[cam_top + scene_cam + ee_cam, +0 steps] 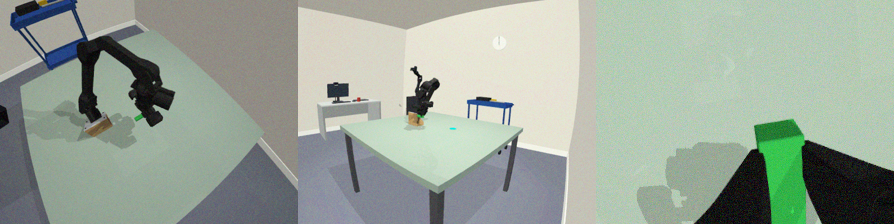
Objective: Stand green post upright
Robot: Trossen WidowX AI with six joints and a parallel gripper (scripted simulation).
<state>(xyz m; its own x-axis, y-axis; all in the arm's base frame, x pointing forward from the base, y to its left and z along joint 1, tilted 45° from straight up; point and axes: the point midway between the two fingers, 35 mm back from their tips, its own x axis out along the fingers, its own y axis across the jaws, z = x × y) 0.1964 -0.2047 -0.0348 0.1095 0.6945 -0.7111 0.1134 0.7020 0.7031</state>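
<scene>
My gripper tip is 140 mm short of the cyan circle, 260 mm to the right of it and 130 mm above it. Also, from my gripper tip: green post 20 mm behind.
</scene>
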